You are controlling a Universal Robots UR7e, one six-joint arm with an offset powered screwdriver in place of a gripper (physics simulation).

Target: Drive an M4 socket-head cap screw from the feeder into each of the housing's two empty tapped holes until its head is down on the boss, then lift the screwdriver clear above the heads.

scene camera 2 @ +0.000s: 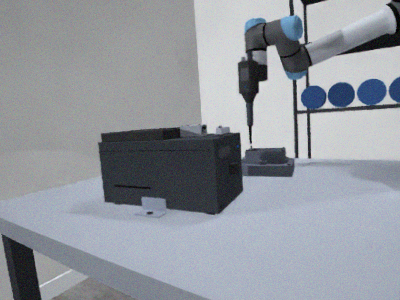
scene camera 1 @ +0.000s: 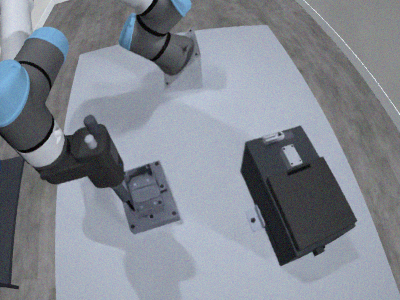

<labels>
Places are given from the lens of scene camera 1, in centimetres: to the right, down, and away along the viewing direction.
grey base plate (scene camera 1: 165, 217): -8, 16, 64
</labels>
